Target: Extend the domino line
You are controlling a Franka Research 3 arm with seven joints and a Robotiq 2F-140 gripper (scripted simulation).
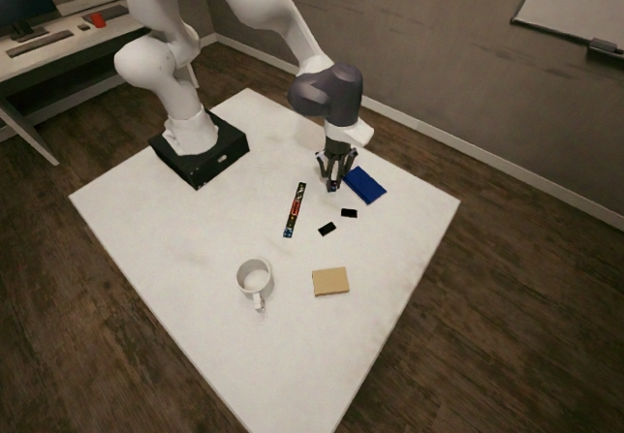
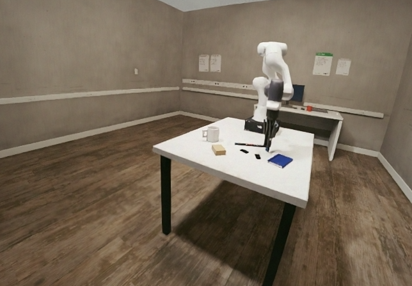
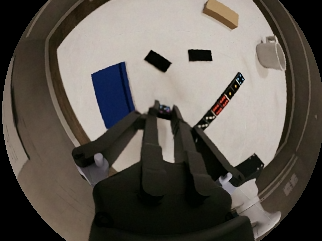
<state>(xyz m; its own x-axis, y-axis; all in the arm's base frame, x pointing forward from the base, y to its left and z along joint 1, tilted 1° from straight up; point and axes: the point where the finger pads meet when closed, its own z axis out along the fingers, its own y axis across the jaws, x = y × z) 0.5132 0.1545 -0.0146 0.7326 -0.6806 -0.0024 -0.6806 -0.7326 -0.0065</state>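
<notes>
My hand is 4 cm above the domino. Also, from my hand: tan block (27 cm to the right, 17 cm ahead, 7 cm below); then white mug (40 cm to the right, 4 cm below, 1 cm ahead).
</notes>
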